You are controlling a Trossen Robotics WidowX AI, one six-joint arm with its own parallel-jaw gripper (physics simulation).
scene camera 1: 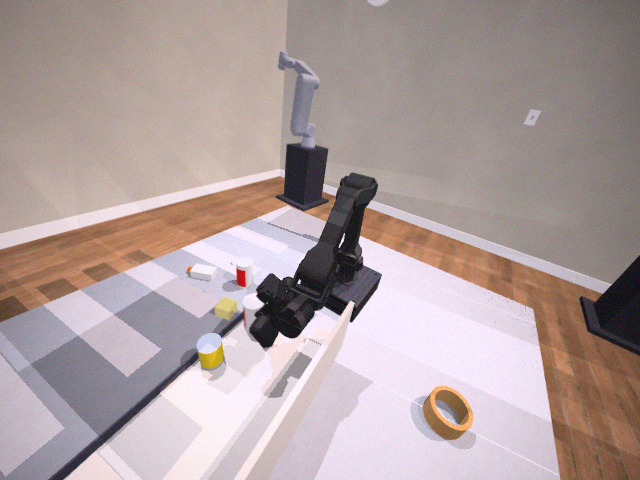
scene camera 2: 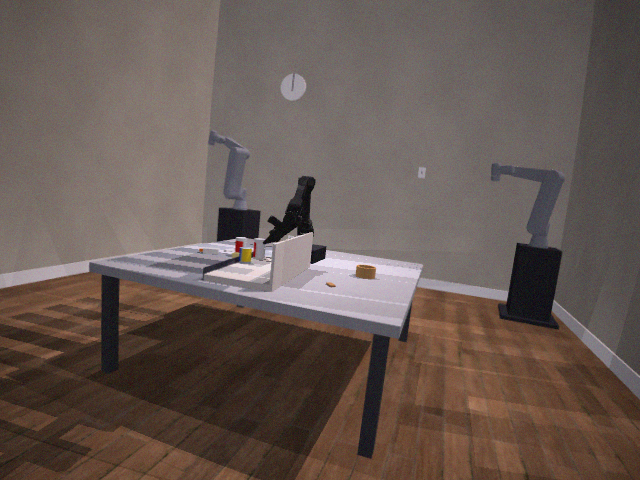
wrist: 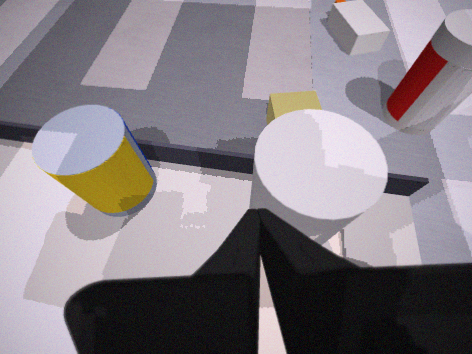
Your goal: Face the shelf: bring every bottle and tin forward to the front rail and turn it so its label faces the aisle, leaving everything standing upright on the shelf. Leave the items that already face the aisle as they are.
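Places are measured from the arm's base along level axes (x ahead, y left, z up), in millimetres.
Where they show: gripper, between the fingertips: (scene camera 1: pixel 255 315) (scene camera 2: pixel 263 243) (wrist: pixel 256 217); arm's base, origin of its link: (scene camera 1: pixel 345 277).
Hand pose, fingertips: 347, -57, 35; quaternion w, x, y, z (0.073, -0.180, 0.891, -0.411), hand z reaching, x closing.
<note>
Each offset is from my fingertips to the top centre of the thing, as dx, dy, dz.
The shelf has a dark front rail (scene camera 1: pixel 155 391) (wrist: pixel 200 160) and a pale upright back panel (scene camera 1: pixel 302 392) (scene camera 2: pixel 292 260). A yellow tin @(+121, -18, -13) (scene camera 1: pixel 210 352) (scene camera 2: pixel 246 254) (wrist: pixel 107 187) with a pale blue top stands upright close to the rail, yellow side toward the wrist camera. A white can @(-18, -31, +16) (scene camera 1: pixel 251 305) (scene camera 2: pixel 260 249) (wrist: pixel 320 165) stands upright on the shelf; its red patch shows at its left in the scene views and is hidden in the wrist view. My gripper (scene camera 1: pixel 262 333) (scene camera 2: pixel 265 242) (wrist: pixel 256 217) is shut and empty, its tips beside the white can on the panel side; contact is unclear.
Beyond the rail are a second red-and-white can @(-123, -218, -10) (scene camera 1: pixel 244 273) (scene camera 2: pixel 239 244) (wrist: pixel 430 85), a yellow block @(+0, -146, -71) (scene camera 1: pixel 225 308) (wrist: pixel 294 102) and a white box @(-36, -362, -81) (scene camera 1: pixel 203 272) (wrist: pixel 357 25) with an orange end. Behind the panel lie an orange ring @(-178, +480, -59) (scene camera 1: pixel 434 421) (scene camera 2: pixel 365 275) and a small orange piece @(+120, +419, -101) (scene camera 2: pixel 330 284).
</note>
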